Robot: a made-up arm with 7 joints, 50 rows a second.
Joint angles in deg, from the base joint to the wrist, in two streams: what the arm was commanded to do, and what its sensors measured. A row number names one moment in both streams.
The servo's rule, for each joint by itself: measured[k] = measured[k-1] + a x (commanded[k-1-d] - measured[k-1]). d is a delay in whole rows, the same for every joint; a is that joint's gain. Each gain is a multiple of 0.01, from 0.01 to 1. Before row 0 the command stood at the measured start. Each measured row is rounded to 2 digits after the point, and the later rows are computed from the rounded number. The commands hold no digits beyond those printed.
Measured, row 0: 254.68, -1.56, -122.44, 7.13, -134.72, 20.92, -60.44
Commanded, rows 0 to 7: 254.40, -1.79, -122.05, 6.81, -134.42, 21.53, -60.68; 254.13, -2.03, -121.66, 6.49, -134.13, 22.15, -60.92; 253.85, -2.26, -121.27, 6.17, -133.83, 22.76, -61.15; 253.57, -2.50, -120.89, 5.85, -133.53, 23.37, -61.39; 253.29, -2.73, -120.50, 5.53, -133.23, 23.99, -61.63; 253.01, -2.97, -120.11, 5.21, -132.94, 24.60, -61.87; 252.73, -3.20, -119.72, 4.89, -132.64, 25.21, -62.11; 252.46, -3.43, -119.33, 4.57, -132.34, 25.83, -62.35
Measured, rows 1 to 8: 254.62, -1.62, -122.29, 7.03, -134.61, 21.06, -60.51; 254.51, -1.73, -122.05, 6.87, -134.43, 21.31, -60.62; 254.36, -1.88, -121.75, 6.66, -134.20, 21.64, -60.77; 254.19, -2.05, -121.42, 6.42, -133.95, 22.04, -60.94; 253.99, -2.24, -121.07, 6.15, -133.68, 22.49, -61.13; 253.77, -2.44, -120.71, 5.87, -133.40, 22.98, -61.34; 253.54, -2.65, -120.33, 5.58, -133.11, 23.49, -61.56; 253.30, -2.87, -119.95, 5.28, -132.82, 24.03, -61.78
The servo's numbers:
d 0
a 0.22 0.28 0.38 0.30 0.38 0.23 0.28

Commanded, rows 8 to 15: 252.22, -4.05, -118.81, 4.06, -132.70, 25.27, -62.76; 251.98, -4.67, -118.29, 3.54, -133.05, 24.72, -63.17; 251.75, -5.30, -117.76, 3.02, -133.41, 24.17, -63.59; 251.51, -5.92, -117.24, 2.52, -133.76, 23.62, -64.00; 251.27, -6.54, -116.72, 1.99, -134.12, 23.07, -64.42; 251.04, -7.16, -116.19, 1.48, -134.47, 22.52, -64.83; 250.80, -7.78, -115.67, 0.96, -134.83, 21.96, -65.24; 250.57, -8.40, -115.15, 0.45, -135.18, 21.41, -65.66
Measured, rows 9 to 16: 253.06, -3.20, -119.52, 4.91, -132.77, 24.32, -62.05; 252.82, -3.61, -119.05, 4.50, -132.88, 24.41, -62.36; 252.58, -4.08, -118.56, 4.06, -133.08, 24.35, -62.70; 252.34, -4.60, -118.06, 3.60, -133.34, 24.18, -63.06; 252.10, -5.14, -117.55, 3.12, -133.64, 23.92, -63.44; 251.87, -5.71, -117.03, 2.63, -133.96, 23.60, -63.83; 251.63, -6.29, -116.51, 2.13, -134.29, 23.22, -64.22; 251.40, -6.88, -115.99, 1.63, -134.63, 22.80, -64.62
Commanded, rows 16 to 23: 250.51, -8.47, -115.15, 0.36, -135.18, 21.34, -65.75; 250.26, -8.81, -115.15, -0.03, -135.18, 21.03, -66.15; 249.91, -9.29, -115.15, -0.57, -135.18, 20.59, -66.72; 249.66, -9.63, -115.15, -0.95, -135.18, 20.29, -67.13; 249.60, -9.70, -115.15, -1.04, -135.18, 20.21, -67.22; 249.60, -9.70, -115.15, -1.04, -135.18, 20.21, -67.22; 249.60, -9.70, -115.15, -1.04, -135.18, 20.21, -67.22; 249.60, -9.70, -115.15, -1.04, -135.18, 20.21, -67.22
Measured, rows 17 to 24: 251.20, -7.33, -115.67, 1.25, -134.84, 22.46, -64.94; 250.99, -7.74, -115.47, 0.87, -134.97, 22.13, -65.28; 250.75, -8.17, -115.35, 0.44, -135.05, 21.78, -65.68; 250.51, -8.58, -115.27, 0.02, -135.10, 21.44, -66.09; 250.31, -8.89, -115.22, -0.30, -135.13, 21.16, -66.41; 250.15, -9.12, -115.19, -0.52, -135.15, 20.94, -66.64; 250.03, -9.28, -115.17, -0.68, -135.16, 20.77, -66.80; 249.94, -9.40, -115.16, -0.79, -135.17, 20.64, -66.92
